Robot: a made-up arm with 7 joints.
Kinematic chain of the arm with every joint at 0, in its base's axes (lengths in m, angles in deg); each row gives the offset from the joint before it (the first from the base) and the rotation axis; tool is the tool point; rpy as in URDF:
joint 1: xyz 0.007 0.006 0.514 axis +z
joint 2: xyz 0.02 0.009 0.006 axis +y
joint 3: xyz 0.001 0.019 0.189 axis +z
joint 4: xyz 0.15 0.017 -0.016 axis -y
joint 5: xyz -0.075 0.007 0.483 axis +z
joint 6: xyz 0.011 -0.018 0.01 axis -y
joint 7: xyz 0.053 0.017 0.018 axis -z
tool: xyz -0.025 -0.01 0.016 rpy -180 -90 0
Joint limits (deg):
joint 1: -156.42..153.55
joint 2: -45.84..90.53
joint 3: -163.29..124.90
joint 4: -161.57..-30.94
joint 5: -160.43..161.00
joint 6: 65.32..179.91
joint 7: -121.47..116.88
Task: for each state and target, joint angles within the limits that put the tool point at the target. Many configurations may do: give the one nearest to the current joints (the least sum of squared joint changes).
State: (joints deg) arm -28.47 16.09 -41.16 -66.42 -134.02 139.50 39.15
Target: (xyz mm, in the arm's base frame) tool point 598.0 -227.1 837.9
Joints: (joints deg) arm -4.61 7.71 -25.61 -68.55 -134.07 147.35 38.69
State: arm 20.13 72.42 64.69 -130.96 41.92 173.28 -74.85
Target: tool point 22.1 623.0 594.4
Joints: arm 0.28 74.78 99.67 -120.57 40.52 178.68 -74.02
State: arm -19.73 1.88 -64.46 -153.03 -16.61 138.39 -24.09
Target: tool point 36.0 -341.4 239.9
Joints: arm -14.85 17.71 -65.46 -161.57 -10.78 166.03 -14.10
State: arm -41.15 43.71 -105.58 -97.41 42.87 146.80 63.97
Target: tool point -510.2 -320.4 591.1
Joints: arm -61.87 42.95 -93.98 -115.21 42.25 142.09 64.93
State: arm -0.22 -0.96 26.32 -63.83 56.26 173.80 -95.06
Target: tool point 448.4 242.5 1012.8
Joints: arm 2.49 -15.34 22.61 -75.87 61.15 179.91 -93.04
